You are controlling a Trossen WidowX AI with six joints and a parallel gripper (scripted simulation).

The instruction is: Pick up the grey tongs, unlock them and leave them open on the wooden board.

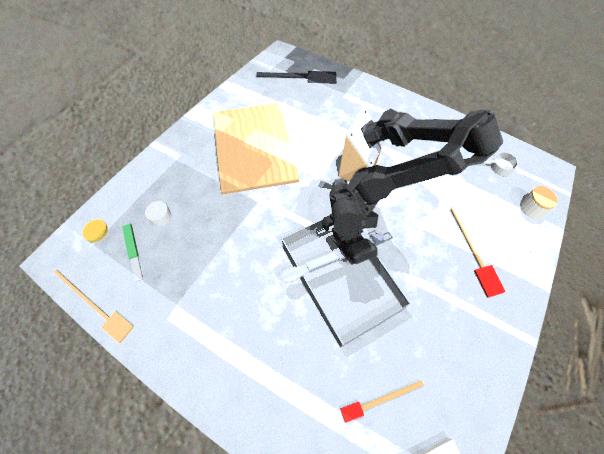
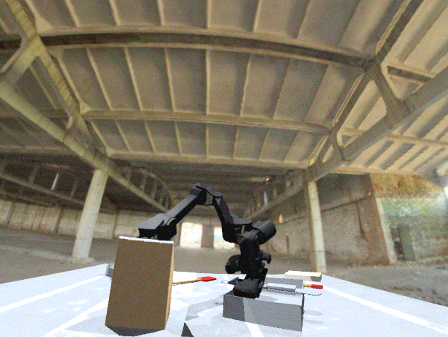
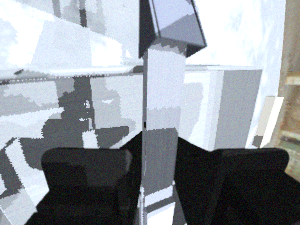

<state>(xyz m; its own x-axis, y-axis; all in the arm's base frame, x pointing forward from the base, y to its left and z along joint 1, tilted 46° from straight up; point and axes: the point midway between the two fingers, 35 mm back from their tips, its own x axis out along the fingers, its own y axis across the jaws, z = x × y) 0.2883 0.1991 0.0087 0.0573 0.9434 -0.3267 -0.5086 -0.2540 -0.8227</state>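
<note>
My gripper tip is now 40 mm short of the roasting tin. The rest, counted from my gripper tip: wooden board 160 mm behind, 490 mm to the right, 20 mm below; white puck 210 mm ahead, 520 mm to the right, 10 mm below; cork-topped jar 520 mm behind, 360 mm to the left.
</note>
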